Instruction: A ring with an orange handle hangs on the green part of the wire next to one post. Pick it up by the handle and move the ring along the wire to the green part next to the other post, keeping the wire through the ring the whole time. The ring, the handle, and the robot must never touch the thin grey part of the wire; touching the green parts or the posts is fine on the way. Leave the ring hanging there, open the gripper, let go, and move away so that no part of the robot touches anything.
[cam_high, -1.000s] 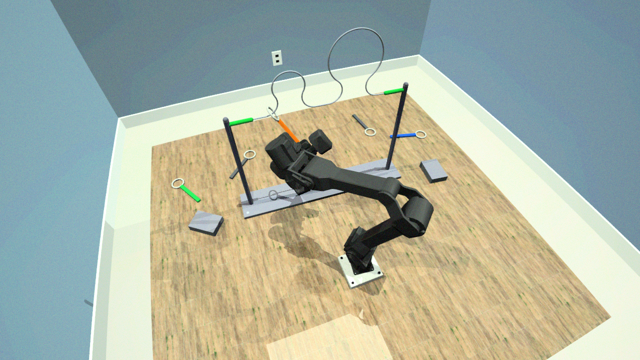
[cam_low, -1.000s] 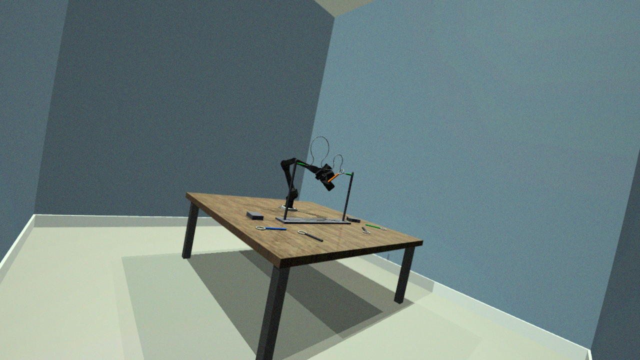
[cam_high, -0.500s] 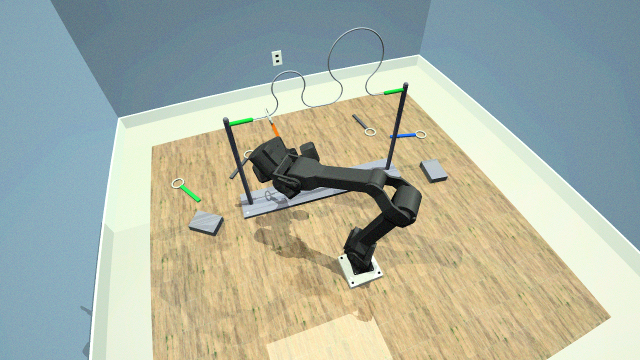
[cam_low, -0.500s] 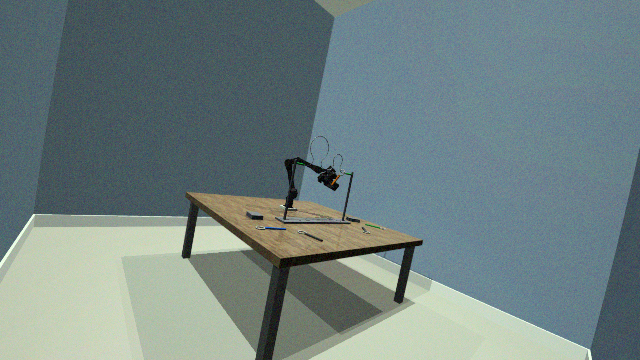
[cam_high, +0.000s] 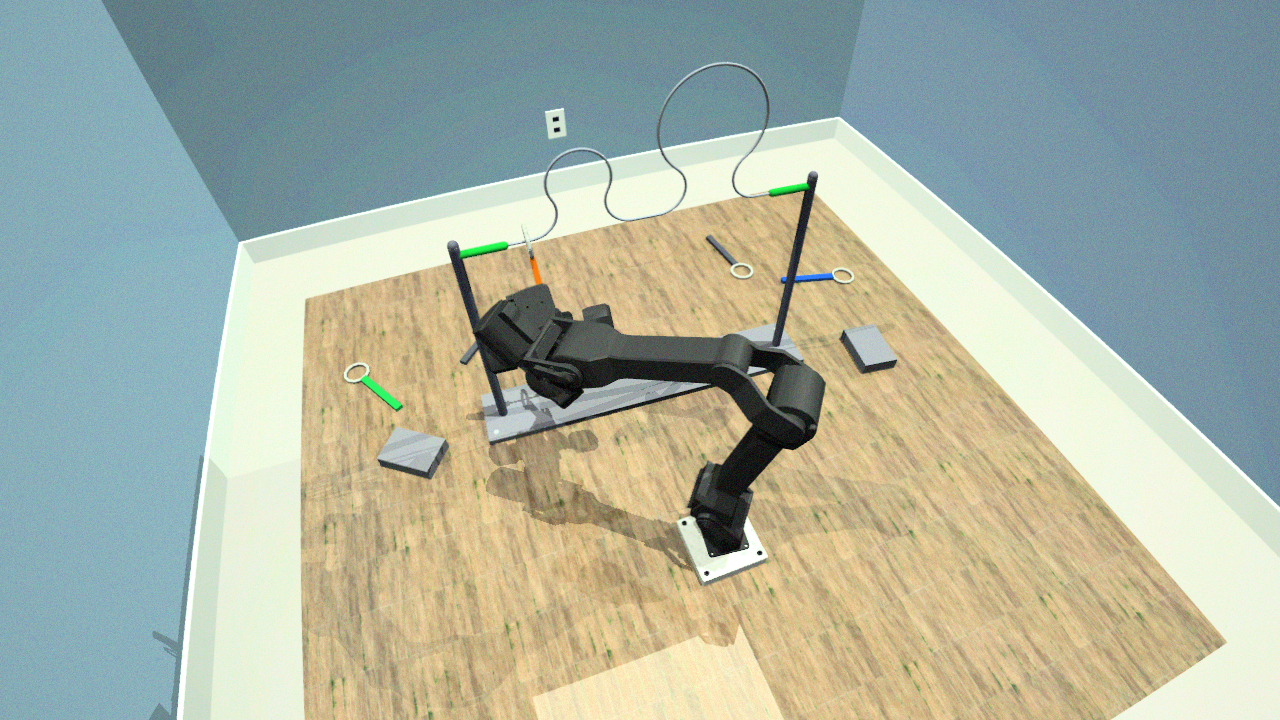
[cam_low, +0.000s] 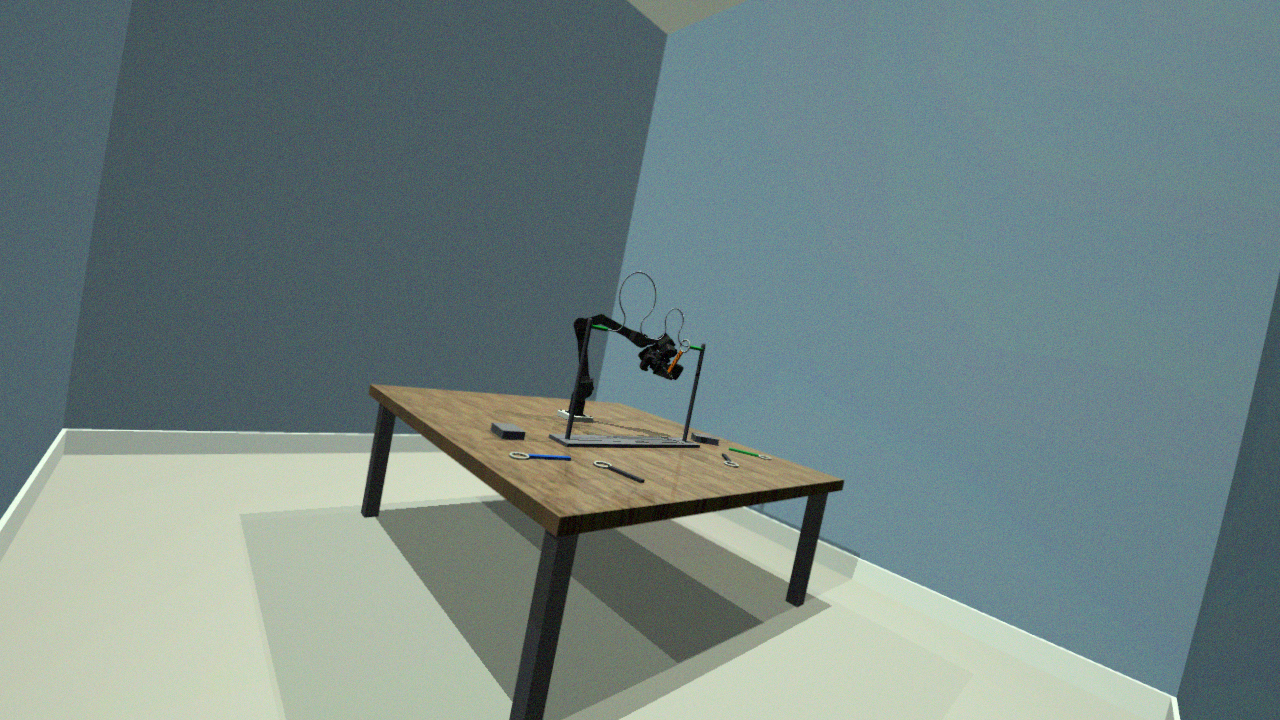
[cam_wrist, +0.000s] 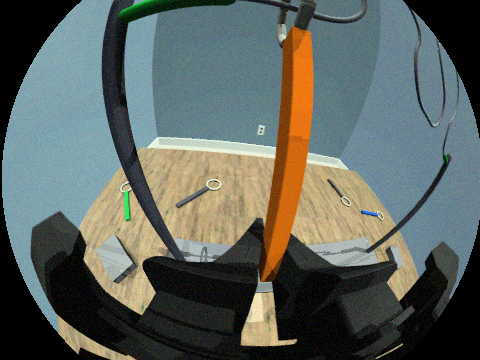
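Right now my gripper tip is 10 mm short of the ring with orange handle, 10 mm to the right of it and 90 mm below it.
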